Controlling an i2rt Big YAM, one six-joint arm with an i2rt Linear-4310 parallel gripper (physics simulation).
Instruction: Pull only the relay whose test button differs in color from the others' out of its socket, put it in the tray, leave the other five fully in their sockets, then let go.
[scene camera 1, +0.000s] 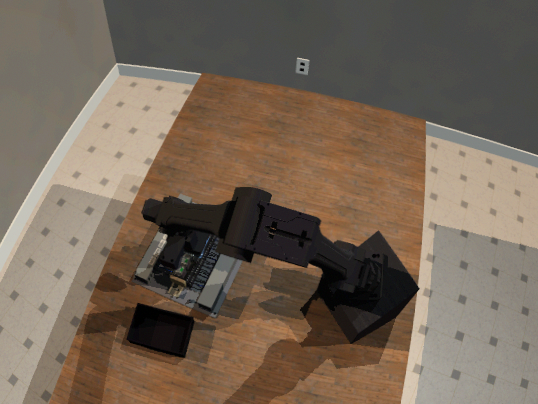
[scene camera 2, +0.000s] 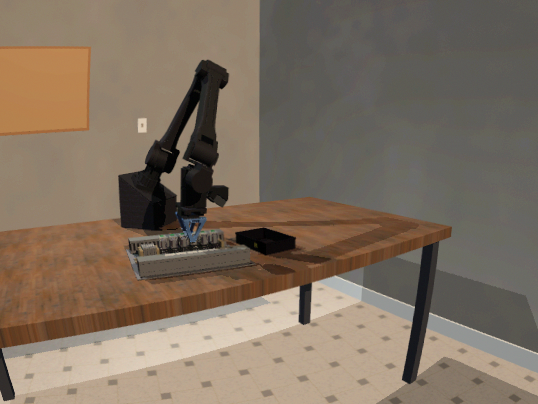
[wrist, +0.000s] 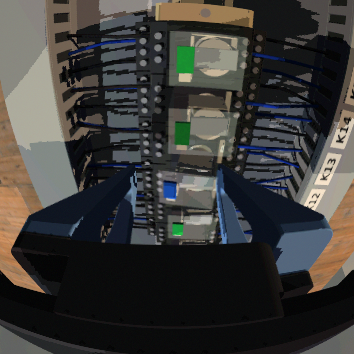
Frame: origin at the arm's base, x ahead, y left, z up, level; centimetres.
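Seen in the pictures: gripper, between the fingertips: (scene camera 1: 193, 253) (scene camera 2: 190, 239) (wrist: 175, 173); arm's base, origin of its link: (scene camera 1: 366, 276) (scene camera 2: 146, 185).
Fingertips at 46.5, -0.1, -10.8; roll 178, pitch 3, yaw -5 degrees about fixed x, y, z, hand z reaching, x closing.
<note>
Offsets run from my fingertips to a thing's top centre, as dx, dy, dz. Level surfaces: height alone.
The blue-button relay (wrist: 196, 193) sits in the row in the wrist view, with a green-button relay @[+1.8, +6.5, +2.1] (wrist: 221, 65) at the top, a second green-button relay @[+1.5, +3.5, +2.1] (wrist: 207, 125) nearer it and a third green-button relay @[+0.4, -5.5, +2.1] (wrist: 197, 226) below it. The other relays are hidden by the gripper there. My gripper (wrist: 175, 173) (scene camera 2: 193, 240) is partly open and empty. Its blue fingertips point down at the relay row and appear on either side of the blue-button relay; their exact height is hard to tell. The black tray @[+2.3, +23.8, -1.3] (scene camera 1: 156, 348) (scene camera 2: 279, 245) stands beside the panel, with no relay visible inside.
The relay panel (scene camera 1: 218, 286) (scene camera 2: 195, 263) lies on the wooden table @[dz -4.9] (scene camera 1: 300, 135) (scene camera 2: 65, 280). Grey ducts and thin wires flank the relay row. A tan end block @[+2.1, +8.4, -0.8] (wrist: 227, 16) stands past the top relay. Labels K12, K13 and K14 show on the right duct.
</note>
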